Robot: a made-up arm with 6 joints.
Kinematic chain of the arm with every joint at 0, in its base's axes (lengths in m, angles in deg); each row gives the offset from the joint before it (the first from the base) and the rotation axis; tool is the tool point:
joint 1: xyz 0 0 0.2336 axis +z
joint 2: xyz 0 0.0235 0 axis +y
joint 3: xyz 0 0 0.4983 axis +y
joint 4: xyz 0 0 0.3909 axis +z
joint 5: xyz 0 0 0 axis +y
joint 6: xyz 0 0 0.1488 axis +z
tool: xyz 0 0 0
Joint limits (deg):
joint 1: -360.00..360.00
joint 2: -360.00..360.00
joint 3: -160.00..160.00
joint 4: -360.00..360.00
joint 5: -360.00..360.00
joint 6: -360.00..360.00
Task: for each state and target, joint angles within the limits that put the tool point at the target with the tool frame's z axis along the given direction. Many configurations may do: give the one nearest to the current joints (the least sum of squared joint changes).
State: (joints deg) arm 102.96 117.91 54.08 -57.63 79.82 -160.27
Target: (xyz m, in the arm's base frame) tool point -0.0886 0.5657 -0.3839 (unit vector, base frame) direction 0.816 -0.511 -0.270
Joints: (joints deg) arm 106.13 128.00 5.79 -42.87 109.34 -160.27
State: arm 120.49 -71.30 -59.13 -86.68 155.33 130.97
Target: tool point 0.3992 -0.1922 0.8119 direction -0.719 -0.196 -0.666
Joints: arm 164.68 -25.32 -29.18 -65.90 204.54 130.97
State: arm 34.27 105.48 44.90 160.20 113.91 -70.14
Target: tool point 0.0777 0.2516 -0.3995 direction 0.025 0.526 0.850
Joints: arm 59.72 141.32 57.23 125.23 162.65 -70.14
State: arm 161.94 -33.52 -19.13 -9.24 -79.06 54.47
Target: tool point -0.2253 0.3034 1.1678 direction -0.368 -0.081 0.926
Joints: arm 114.64 14.53 22.02 -37.07 -37.67 54.47
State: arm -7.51 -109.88 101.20 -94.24 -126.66 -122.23
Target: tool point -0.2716 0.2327 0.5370 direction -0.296 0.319 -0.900
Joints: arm -34.55 -78.53 108.61 -131.35 -172.74 -122.23
